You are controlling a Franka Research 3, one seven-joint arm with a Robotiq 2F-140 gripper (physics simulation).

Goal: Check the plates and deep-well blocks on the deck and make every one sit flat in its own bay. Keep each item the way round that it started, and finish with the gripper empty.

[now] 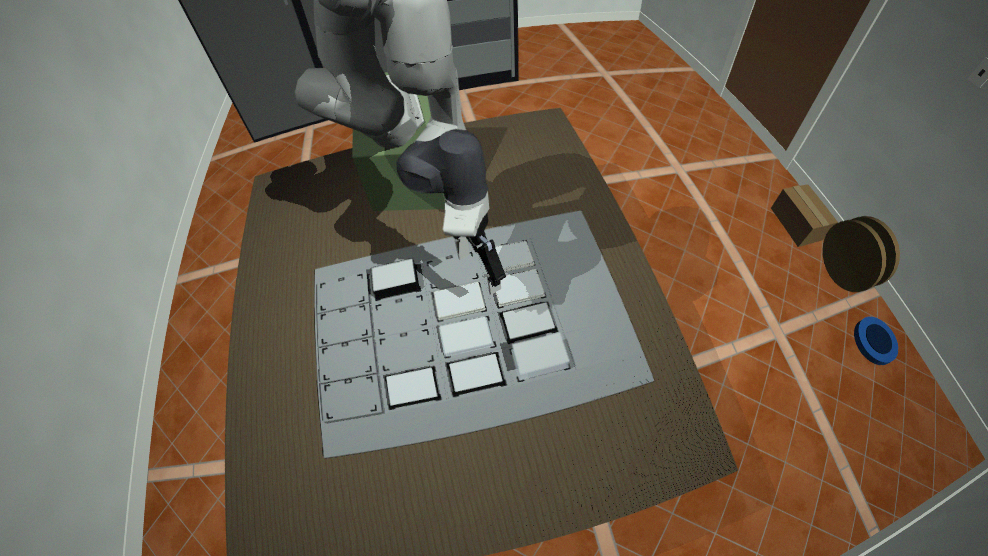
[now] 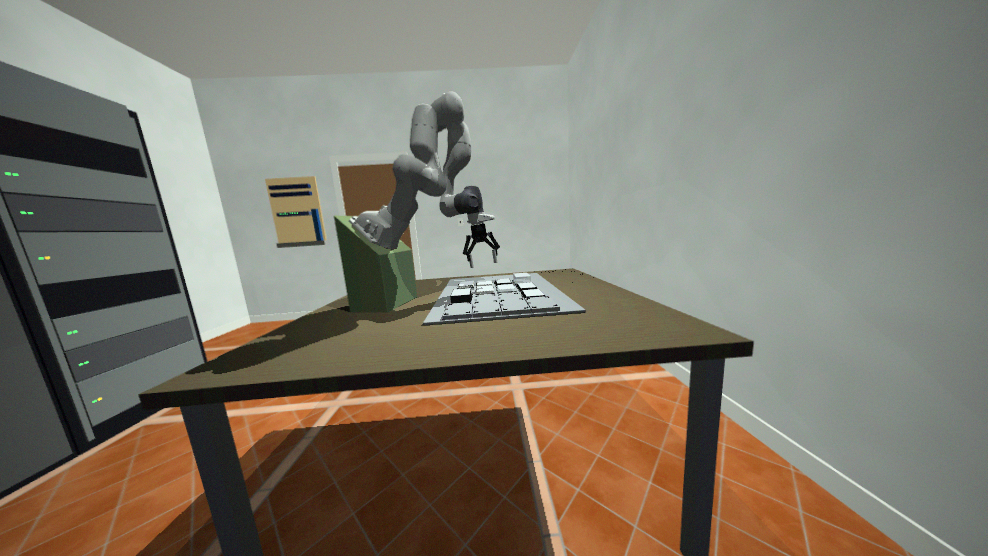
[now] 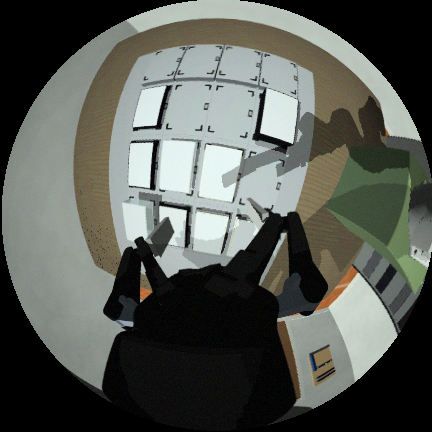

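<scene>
My gripper (image 1: 478, 266) (image 2: 482, 262) (image 3: 207, 215) is open and empty, high above the back right of the deck (image 1: 608, 345) (image 2: 432, 319). A tall black-sided block (image 1: 393, 275) (image 3: 279, 116) stands at the back of the second column. A black-sided item (image 1: 412, 387) (image 3: 150, 107) lies at that column's front. In the third column are a pale plate (image 1: 459, 300) (image 3: 221, 172), a white item (image 1: 466, 336) (image 3: 177, 166) and a black-sided one (image 1: 476, 373) (image 3: 141, 165). The front-right pale block (image 1: 540, 354) (image 2: 522, 276) (image 3: 135, 220) looks raised; its tilt is unclear. The fingers partly hide the right column.
Behind it in the right column are a black-sided item (image 1: 528, 320) and two pale plates (image 1: 519, 286) (image 1: 516, 254). The left column's bays, two middle bays of the second column and the third column's back bay hold no item. The green arm pedestal (image 2: 376, 276) stands behind the deck.
</scene>
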